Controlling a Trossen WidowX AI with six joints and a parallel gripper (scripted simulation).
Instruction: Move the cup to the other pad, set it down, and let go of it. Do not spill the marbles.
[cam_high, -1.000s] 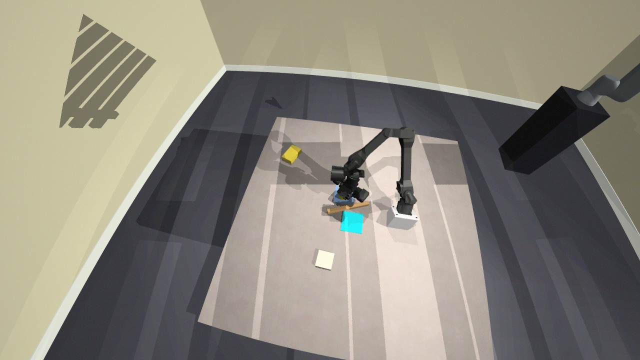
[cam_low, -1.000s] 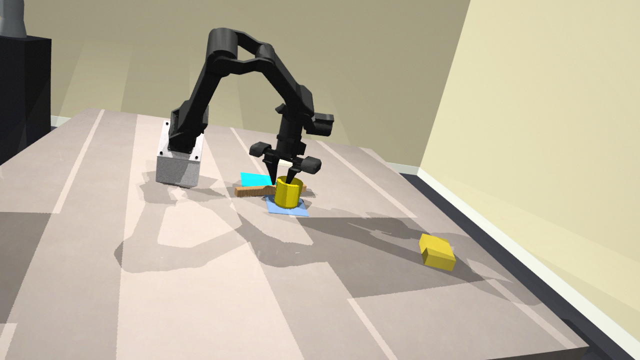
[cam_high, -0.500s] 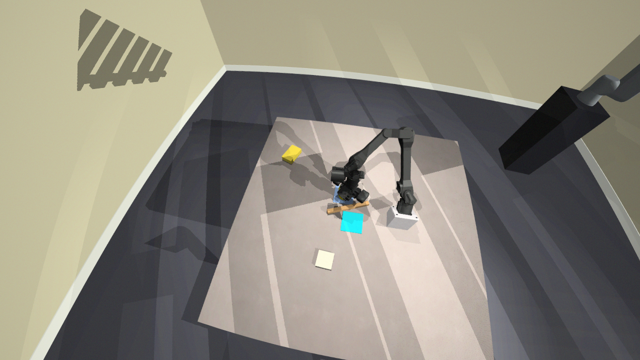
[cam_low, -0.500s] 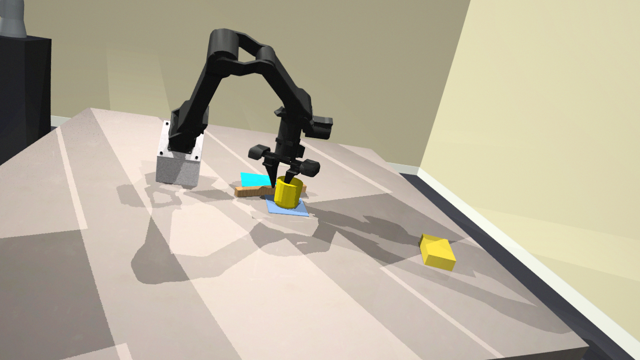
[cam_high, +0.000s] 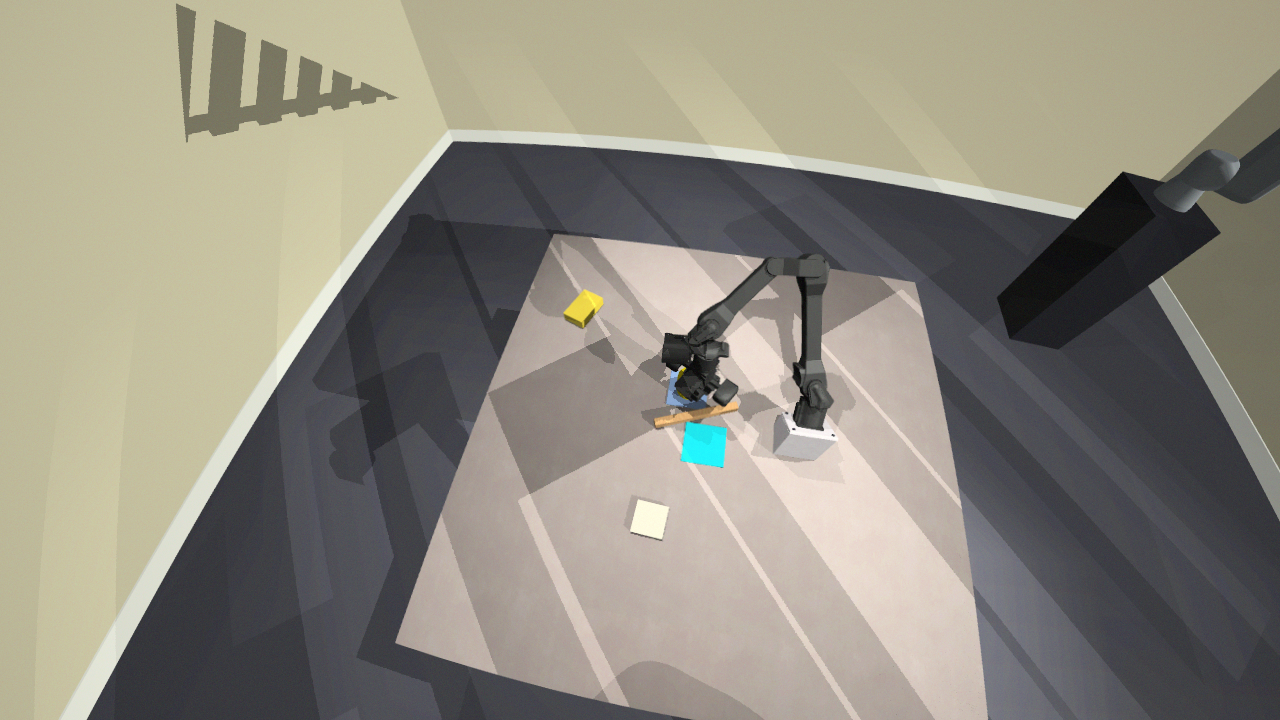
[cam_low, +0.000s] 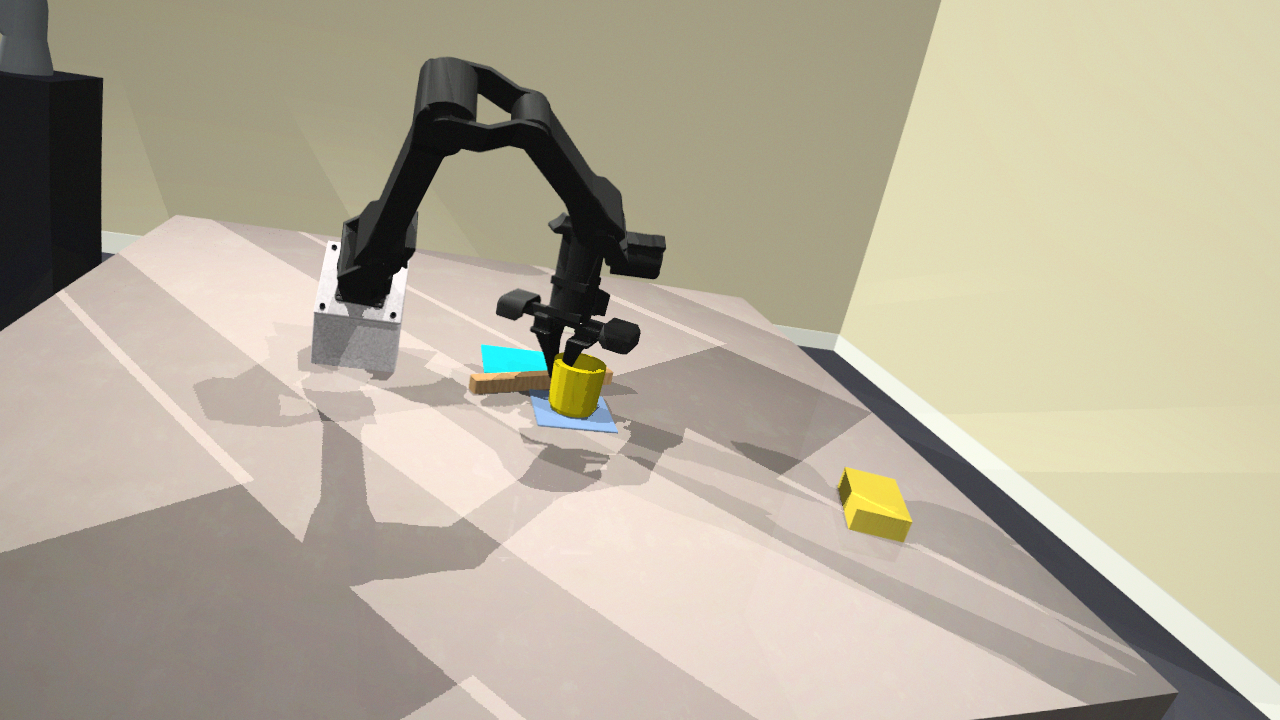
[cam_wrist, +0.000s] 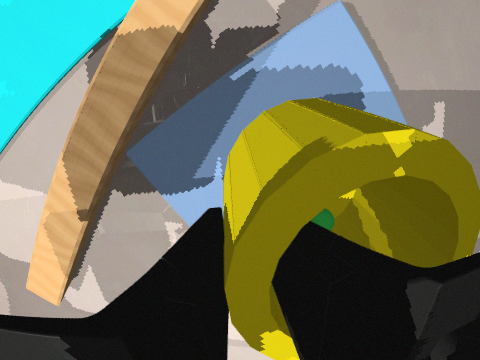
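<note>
Now: the cyan pad 13 cm to the left of my gripper tip, 5 cm below it and 4 cm behind it. Round my gripper tip: wooden stick (6 cm to the left, 4 cm below, 1 cm behind); white tile (35 cm to the left, 5 cm ahead, 3 cm below).
</note>
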